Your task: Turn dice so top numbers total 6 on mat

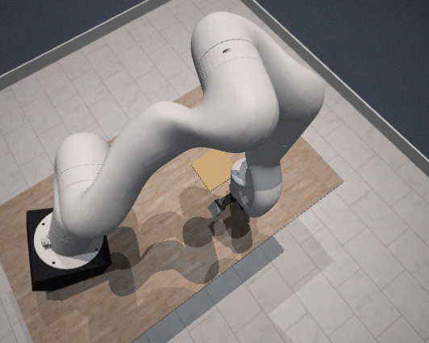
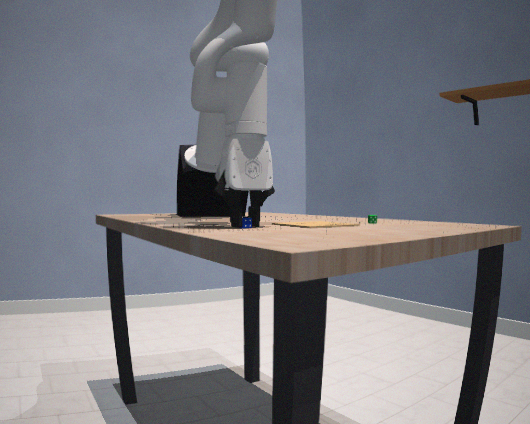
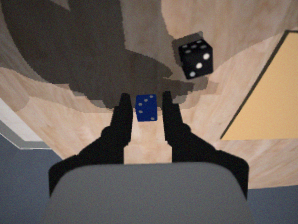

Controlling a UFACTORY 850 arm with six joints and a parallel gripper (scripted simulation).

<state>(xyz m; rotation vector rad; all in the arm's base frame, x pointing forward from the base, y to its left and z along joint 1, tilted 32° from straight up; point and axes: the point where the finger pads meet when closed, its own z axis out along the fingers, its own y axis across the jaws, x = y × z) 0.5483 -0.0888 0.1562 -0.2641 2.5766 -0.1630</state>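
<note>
My hand is 1 cm above the blue die. From my hand the other things lie so: black die: 5 cm behind, 3 cm to the left, 1 cm below; tan mat: 2 cm behind, 17 cm to the left, 2 cm below; green die: 2 cm behind, 33 cm to the left, 1 cm below.
</note>
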